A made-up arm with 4 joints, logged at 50 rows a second.
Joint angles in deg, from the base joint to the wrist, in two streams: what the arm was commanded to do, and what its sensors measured. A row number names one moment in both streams.
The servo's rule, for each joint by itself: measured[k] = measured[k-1] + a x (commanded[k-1-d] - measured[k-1]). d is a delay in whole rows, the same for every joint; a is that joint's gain. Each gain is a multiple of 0.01, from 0.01 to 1. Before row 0 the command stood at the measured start. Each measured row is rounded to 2 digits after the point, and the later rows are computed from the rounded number. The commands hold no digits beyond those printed.
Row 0, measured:
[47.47, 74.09, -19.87, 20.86]
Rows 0 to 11, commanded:
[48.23, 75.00, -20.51, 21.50]
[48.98, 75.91, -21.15, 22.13]
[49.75, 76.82, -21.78, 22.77]
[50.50, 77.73, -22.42, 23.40]
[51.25, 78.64, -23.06, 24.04]
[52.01, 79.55, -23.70, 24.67]
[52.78, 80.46, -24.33, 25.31]
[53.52, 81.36, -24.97, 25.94]
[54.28, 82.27, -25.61, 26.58]
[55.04, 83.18, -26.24, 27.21]
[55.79, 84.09, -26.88, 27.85]
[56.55, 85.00, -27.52, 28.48]
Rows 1 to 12, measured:
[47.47, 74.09, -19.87, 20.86]
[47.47, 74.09, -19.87, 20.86]
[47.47, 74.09, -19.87, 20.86]
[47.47, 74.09, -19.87, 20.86]
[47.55, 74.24, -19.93, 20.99]
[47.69, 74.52, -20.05, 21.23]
[47.90, 74.91, -20.22, 21.55]
[48.16, 75.39, -20.44, 21.94]
[48.47, 75.94, -20.70, 22.38]
[48.82, 76.55, -21.00, 22.86]
[49.22, 77.21, -21.33, 23.37]
[49.65, 77.92, -21.69, 23.91]
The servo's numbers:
d 4
a 0.10 0.17 0.10 0.21

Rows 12 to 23, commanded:
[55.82, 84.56, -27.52, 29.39]
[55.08, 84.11, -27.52, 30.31]
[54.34, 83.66, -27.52, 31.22]
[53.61, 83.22, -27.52, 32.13]
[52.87, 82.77, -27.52, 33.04]
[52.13, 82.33, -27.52, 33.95]
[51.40, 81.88, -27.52, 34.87]
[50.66, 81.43, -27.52, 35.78]
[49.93, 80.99, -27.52, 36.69]
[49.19, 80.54, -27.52, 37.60]
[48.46, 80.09, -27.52, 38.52]
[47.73, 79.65, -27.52, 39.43]
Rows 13 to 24, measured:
[50.11, 78.66, -22.08, 24.47]
[50.60, 79.43, -22.50, 25.05]
[51.12, 80.22, -22.94, 25.64]
[51.66, 81.03, -23.40, 26.24]
[52.08, 81.63, -23.81, 26.90]
[52.38, 82.05, -24.18, 27.62]
[52.58, 82.32, -24.51, 28.38]
[52.68, 82.47, -24.81, 29.17]
[52.70, 82.52, -25.08, 29.98]
[52.64, 82.49, -25.32, 30.81]
[52.52, 82.39, -25.54, 31.66]
[52.33, 82.23, -25.74, 32.53]

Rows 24 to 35, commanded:
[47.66, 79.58, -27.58, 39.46]
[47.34, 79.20, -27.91, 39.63]
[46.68, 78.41, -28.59, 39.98]
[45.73, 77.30, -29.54, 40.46]
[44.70, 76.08, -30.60, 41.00]
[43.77, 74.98, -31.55, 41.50]
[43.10, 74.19, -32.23, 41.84]
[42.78, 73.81, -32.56, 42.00]
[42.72, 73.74, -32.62, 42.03]
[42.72, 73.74, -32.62, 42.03]
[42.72, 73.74, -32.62, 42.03]
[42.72, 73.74, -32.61, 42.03]
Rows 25 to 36, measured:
[52.09, 82.02, -25.92, 33.40]
[51.80, 81.77, -26.08, 34.28]
[51.47, 81.48, -26.22, 35.17]
[51.10, 81.17, -26.35, 36.06]
[50.76, 80.90, -26.47, 36.77]
[50.42, 80.61, -26.61, 37.37]
[50.05, 80.24, -26.81, 37.92]
[49.62, 79.74, -27.08, 38.45]
[49.13, 79.12, -27.43, 38.99]
[48.59, 78.42, -27.84, 39.52]
[48.04, 77.70, -28.28, 40.01]
[47.51, 77.04, -28.71, 40.43]

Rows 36 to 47, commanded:
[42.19, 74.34, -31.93, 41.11]
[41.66, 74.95, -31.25, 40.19]
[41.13, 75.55, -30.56, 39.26]
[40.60, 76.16, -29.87, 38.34]
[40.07, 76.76, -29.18, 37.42]
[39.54, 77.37, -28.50, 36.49]
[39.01, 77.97, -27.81, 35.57]
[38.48, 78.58, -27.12, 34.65]
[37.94, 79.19, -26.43, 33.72]
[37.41, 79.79, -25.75, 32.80]
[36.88, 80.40, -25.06, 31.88]
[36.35, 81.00, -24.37, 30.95]
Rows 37 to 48, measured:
[47.03, 76.48, -29.10, 40.77]
[46.60, 76.01, -29.45, 41.03]
[46.21, 75.62, -29.77, 41.24]
[45.86, 75.30, -30.05, 41.41]
[45.49, 75.14, -30.24, 41.35]
[45.11, 75.11, -30.34, 41.11]
[44.71, 75.18, -30.36, 40.72]
[44.30, 75.35, -30.31, 40.22]
[43.88, 75.59, -30.20, 39.63]
[43.45, 75.89, -30.03, 38.97]
[43.01, 76.24, -29.81, 38.26]
[42.56, 76.64, -29.54, 37.50]

